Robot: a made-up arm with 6 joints.
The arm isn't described. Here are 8 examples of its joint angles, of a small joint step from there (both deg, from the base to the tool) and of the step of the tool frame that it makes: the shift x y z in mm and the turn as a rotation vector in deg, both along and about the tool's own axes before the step.
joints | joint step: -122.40 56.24 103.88 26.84 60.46 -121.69 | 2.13 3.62 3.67 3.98 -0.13 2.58
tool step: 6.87 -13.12 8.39 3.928 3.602 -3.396
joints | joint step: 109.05 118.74 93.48 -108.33 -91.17 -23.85 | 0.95 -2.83 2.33 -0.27 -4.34 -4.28
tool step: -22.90 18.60 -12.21 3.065 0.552 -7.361
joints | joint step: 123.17 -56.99 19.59 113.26 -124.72 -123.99 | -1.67 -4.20 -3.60 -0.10 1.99 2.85
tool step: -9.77 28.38 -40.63 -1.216 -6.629 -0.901
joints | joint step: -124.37 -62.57 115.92 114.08 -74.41 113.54 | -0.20 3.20 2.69 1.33 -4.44 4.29
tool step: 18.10 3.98 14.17 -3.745 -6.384 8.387
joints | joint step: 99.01 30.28 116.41 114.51 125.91 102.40 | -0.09 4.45 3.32 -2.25 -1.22 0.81
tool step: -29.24 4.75 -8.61 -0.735 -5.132 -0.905
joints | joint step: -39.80 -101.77 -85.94 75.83 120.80 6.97 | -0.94 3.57 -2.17 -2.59 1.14 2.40
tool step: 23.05 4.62 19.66 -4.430 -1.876 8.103
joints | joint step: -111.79 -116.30 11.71 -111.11 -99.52 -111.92 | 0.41 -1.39 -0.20 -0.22 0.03 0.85
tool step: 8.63 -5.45 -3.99 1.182 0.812 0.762
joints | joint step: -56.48 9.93 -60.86 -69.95 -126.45 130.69 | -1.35 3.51 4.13 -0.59 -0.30 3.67
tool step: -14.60 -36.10 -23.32 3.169 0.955 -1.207
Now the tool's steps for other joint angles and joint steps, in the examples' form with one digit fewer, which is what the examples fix.
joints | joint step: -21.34 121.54 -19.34 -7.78 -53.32 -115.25 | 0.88 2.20 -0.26 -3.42 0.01 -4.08
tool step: -4.1 37.8 17.1 -2.61 1.31 -7.42
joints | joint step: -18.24 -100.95 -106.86 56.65 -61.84 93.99 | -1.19 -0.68 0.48 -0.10 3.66 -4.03
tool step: 14.3 14.2 2.8 -0.47 4.27 -3.67
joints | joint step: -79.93 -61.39 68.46 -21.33 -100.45 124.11 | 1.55 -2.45 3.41 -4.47 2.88 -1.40
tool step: -39.4 -22.7 -32.2 5.37 2.37 -9.01
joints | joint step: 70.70 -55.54 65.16 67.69 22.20 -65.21 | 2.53 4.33 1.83 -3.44 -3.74 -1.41
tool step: 33.4 -23.3 25.0 3.00 8.02 -2.59
